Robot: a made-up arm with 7 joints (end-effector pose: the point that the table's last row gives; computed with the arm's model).
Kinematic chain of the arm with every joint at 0, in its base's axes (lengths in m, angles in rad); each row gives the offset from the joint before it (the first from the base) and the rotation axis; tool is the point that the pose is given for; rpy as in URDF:
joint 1: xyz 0 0 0.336 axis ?
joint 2: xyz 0 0 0 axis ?
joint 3: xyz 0 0 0.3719 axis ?
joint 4: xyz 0.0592 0 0 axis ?
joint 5: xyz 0.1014 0 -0.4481 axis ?
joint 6: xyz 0 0 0 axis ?
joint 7: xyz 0.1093 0 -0.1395 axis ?
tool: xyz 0 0 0 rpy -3.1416 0 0
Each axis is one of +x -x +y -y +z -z.
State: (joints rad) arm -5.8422 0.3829 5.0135 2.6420 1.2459 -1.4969 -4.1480
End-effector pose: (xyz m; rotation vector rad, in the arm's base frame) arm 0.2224 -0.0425 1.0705 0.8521 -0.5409 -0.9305
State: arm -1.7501 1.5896 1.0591 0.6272 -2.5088 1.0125 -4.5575
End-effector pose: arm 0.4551 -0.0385 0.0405 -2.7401 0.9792 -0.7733
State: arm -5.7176 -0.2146 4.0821 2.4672 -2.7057 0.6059 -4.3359
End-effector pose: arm -0.1808 -0.4791 1.1858 0.0594 -0.4848 0.6448
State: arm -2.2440 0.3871 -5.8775 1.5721 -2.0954 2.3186 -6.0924
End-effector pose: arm -0.3863 -0.5707 0.6632 0.3248 -1.2842 -2.0520
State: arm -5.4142 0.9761 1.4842 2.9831 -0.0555 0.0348 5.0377
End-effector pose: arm 0.5629 0.5886 0.8981 -1.0225 -0.5850 -1.7920
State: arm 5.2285 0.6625 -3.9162 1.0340 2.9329 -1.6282 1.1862
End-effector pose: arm 0.1873 0.1761 0.6091 0.3741 -2.8677 0.0287
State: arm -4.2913 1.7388 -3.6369 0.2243 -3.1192 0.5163 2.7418
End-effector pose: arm -0.0452 -0.2132 0.6082 0.4972 -0.7637 1.7524
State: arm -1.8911 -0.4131 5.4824 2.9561 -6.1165 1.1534 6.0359
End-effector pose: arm -0.0050 0.3003 1.2705 0.2163 -1.0080 0.5153
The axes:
joint 1: +z
joint 2: +y
joint 3: +z
joint 4: -y
joint 5: -z
joint 6: +y
joint 7: -z

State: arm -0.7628 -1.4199 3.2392 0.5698 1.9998 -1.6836 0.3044
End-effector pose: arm -0.0603 0.1787 0.0732 -1.5233 -1.0123 -2.4794
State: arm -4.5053 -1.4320 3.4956 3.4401 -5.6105 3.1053 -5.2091
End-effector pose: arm 0.1843 -0.6271 0.4938 -1.5748 1.4853 1.0066
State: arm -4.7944 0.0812 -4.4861 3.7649 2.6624 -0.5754 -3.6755
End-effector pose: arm 0.1897 0.1700 1.1337 -0.3552 -0.0720 -0.7810
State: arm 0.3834 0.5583 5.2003 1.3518 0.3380 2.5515 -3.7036
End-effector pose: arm 0.4431 -0.2029 0.3984 -0.3468 -1.7495 -0.8376
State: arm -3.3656 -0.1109 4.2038 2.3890 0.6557 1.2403 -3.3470
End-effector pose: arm 0.3445 0.3530 1.1369 -1.1163 1.7126 1.2606
